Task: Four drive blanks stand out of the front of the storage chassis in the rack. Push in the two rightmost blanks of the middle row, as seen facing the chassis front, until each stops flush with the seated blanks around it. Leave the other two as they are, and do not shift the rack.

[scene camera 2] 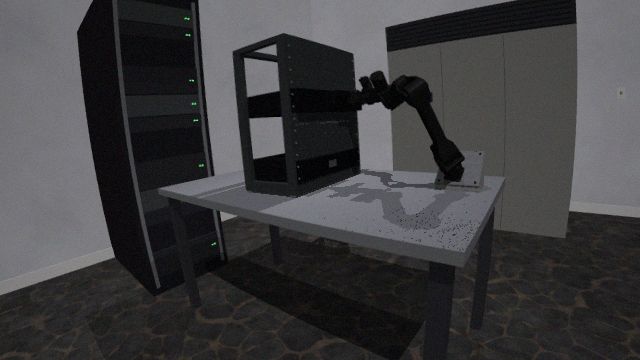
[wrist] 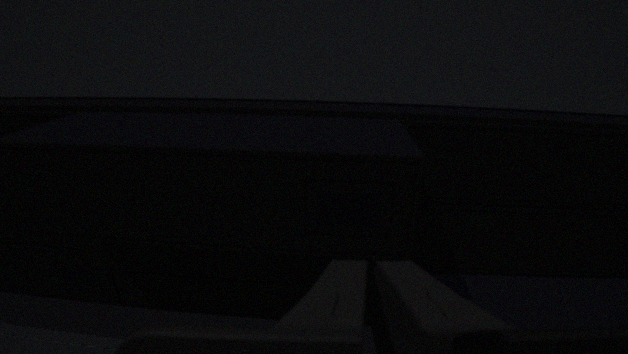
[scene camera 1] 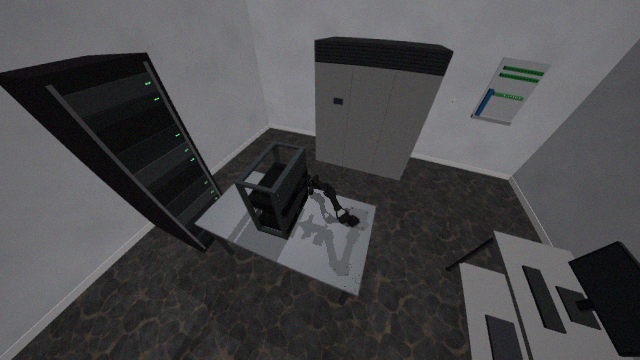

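Pixels of known places: gripper, fingertip midpoint: [scene camera 2: 346, 100] [wrist: 362, 248] [scene camera 1: 303, 182]; arm's base at its link origin: [scene camera 2: 454, 173] [scene camera 1: 354, 220].
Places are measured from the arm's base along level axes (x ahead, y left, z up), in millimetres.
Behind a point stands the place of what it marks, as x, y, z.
The storage chassis [scene camera 2: 315, 100] @(455, 245, 304) is a black band across the middle of the grey open rack [scene camera 1: 291, 169] @(482, 153, 539) [scene camera 2: 285, 150] @(490, 389, 124). In the very dark wrist view, a protruding blank [wrist: 215, 134] @(454, 71, 346) shows its bluish top face at upper left and centre. Another protruding blank [wrist: 545, 300] @(477, -33, 289) shows its top face at lower right, beside the fingers. The other blanks and row lines are too dark to tell apart, and how far each stands out is unclear. My gripper [scene camera 2: 354, 97] @(469, 31, 308) [wrist: 362, 248] @(469, 31, 308) is shut and empty, at the right part of the chassis front. Contact with a blank cannot be told.
The rack stands on a white table [scene camera 1: 320, 260] @(139, 419, -55) [scene camera 2: 320, 215] @(234, 494, -55). The arm's base sits on a light plate [scene camera 2: 472, 170] @(-65, -18, 13) at the table's far right. In the rack, a lower black unit [scene camera 2: 320, 167] @(473, 225, 34) sits below the chassis. A tall server cabinet [scene camera 2: 100, 125] stands behind the table.
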